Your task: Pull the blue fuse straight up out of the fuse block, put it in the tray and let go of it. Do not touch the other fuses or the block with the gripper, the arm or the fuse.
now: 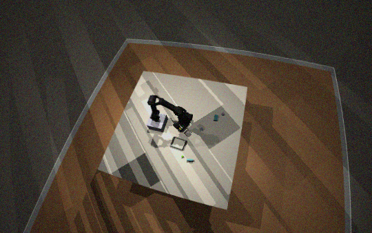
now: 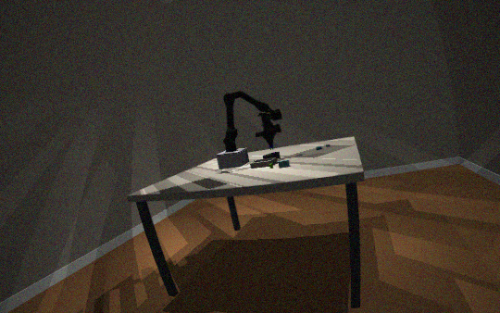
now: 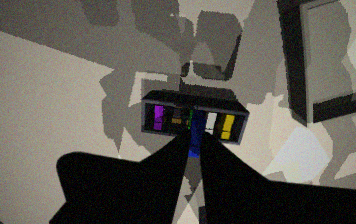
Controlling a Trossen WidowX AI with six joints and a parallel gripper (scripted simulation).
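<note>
The shallow dark-rimmed tray lies 170 mm to the right of my gripper tip, 90 mm below it and 20 mm ahead of it. From my gripper tip the other things lie so: blue fuse 10 mm below; then purple fuse 70 mm below, 40 mm to the left.
</note>
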